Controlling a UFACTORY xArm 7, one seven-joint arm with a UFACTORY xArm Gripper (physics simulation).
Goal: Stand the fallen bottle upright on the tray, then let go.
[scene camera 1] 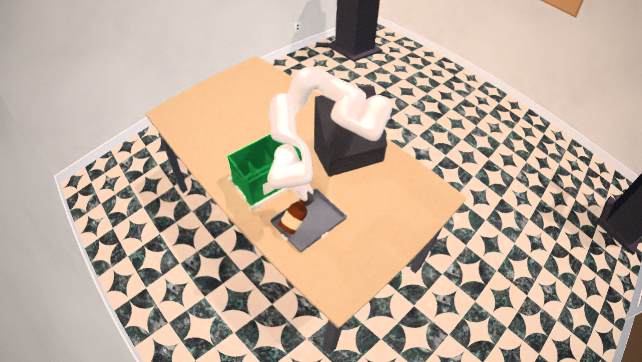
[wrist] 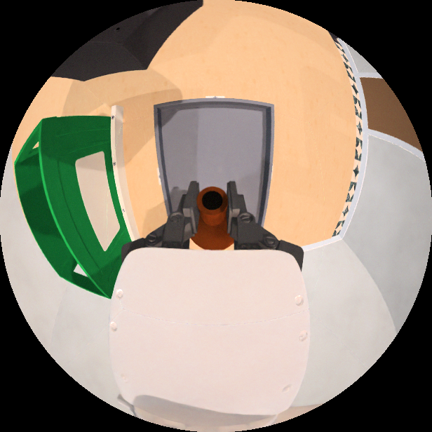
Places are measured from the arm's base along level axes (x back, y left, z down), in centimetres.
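Where they show: gripper, fingertip midpoint: [scene camera 1: 307, 200].
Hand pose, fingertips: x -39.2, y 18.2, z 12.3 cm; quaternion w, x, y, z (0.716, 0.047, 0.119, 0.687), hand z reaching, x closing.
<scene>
Each offset is from my fingertips to the top centre of the thing. "*": to the spot under its first point. Level surfaces: height alone.
The brown bottle @(dz -3.1, dx -5.5, dy +0.5 cm) [scene camera 1: 292, 219] [wrist: 212, 222] has a cream label and an open mouth. In the scene view it leans, neck toward the upper right and base over the left part of the grey tray @(* dz +11.7, dx +5.8, dy +6.2 cm) [scene camera 1: 327, 220] [wrist: 227, 135]. Whether its base touches the tray cannot be told. My gripper [scene camera 1: 304, 200] [wrist: 212, 193] is shut on the bottle's neck, one dark finger on each side. In the wrist view the mouth faces the camera between the fingers, and the lower body is hidden behind the gripper's housing.
A green crate @(dz -5.3, dx -1.5, dy -26.7 cm) [scene camera 1: 241, 179] [wrist: 62, 167] with compartments stands beside the tray, with a pale strip [wrist: 117, 165] along its near side. The dark robot base block [scene camera 1: 350, 150] [wrist: 115, 50] stands behind, at the back edge of the wooden table @(dz +12.2 cm) [scene camera 1: 400, 210] [wrist: 305, 150].
</scene>
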